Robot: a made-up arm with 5 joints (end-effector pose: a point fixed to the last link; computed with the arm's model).
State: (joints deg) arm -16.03 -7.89 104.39 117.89 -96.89
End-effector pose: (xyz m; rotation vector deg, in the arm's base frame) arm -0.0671 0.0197 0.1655 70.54 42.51 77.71
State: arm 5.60 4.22 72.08 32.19 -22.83
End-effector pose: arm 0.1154 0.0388 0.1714 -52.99 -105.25 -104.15
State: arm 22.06 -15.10 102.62 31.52 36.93
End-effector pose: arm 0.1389 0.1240 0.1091 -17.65 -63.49 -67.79
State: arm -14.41 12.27 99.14 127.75 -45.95
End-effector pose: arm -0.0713 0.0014 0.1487 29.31 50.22 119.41
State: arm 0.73 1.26 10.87 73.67 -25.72
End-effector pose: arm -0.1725 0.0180 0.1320 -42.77 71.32 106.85
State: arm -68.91 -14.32 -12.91 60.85 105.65
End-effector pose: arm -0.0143 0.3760 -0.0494 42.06 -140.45 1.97
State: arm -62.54 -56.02 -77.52 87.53 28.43
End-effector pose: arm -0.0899 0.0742 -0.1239 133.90 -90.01 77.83
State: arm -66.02 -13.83 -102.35 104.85 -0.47
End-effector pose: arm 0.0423 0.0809 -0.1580 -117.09 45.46 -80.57
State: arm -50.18 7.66 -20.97 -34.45 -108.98
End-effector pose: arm -0.0548 0.1721 0.1791 102.63 7.60 13.99
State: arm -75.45 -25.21 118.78 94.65 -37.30
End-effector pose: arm 0.0884 0.1248 0.1730 86.31 55.24 62.64
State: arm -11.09 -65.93 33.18 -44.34 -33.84
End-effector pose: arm 0.1168 0.1348 0.0879 88.83 122.91 4.35
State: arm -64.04 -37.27 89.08 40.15 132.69
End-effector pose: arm 0.1592 0.1988 0.1838 35.94 -49.77 -107.65
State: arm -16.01 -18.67 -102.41 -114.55 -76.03
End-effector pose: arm -0.0608 0.0687 0.1420 75.60 57.49 54.15
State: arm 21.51 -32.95 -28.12 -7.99 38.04
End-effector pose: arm -0.1572 0.0396 0.1223 81.87 -115.89 -54.85
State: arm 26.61 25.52 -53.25 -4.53 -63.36
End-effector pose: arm -0.1165 -0.1104 0.1467 34.26 51.25 122.05
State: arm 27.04 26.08 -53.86 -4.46 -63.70
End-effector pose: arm -0.1164 -0.1125 0.1455 34.72 50.42 122.25
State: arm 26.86 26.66 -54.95 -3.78 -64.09
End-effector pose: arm -0.1208 -0.1120 0.1418 34.47 48.26 121.87
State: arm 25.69 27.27 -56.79 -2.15 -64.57
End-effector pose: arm -0.1320 -0.1066 0.1339 33.09 44.05 120.48
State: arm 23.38 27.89 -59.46 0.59 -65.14
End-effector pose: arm -0.1498 -0.0943 0.1206 30.28 37.71 117.73
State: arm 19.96 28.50 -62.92 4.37 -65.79
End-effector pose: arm -0.1718 -0.0733 0.1013 25.94 29.66 113.38
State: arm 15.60 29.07 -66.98 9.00 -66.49
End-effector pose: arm -0.1935 -0.0427 0.0761 20.16 20.74 107.35
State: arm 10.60 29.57 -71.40 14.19 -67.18
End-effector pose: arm -0.2095 -0.0042 0.0465 13.19 11.85 99.88
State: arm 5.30 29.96 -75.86 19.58 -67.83
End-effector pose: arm -0.2162 0.0383 0.0150 5.52 3.82 91.47
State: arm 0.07 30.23 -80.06 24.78 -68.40
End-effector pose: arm -0.2127 0.0796 -0.0154 -2.23 -2.82 82.80
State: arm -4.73 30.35 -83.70 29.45 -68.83
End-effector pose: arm -0.2016 0.1151 -0.0418 -9.46 -7.79 74.66
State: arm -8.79 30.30 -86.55 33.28 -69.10
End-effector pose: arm -0.1873 0.1420 -0.0625 -15.60 -11.11 67.76
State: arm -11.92 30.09 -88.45 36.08 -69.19
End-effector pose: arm -0.1742 0.1602 -0.0769 -20.22 -12.95 62.59
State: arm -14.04 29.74 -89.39 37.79 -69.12
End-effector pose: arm -0.1653 0.1708 -0.0853 -23.19 -13.63 59.34
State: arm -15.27 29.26 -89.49 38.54 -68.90
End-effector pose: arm -0.1612 0.1757 -0.0887 -24.69 -13.41 57.84
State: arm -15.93 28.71 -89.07 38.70 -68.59
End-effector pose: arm -0.1605 0.1774 -0.0893 -25.27 -12.70 57.43
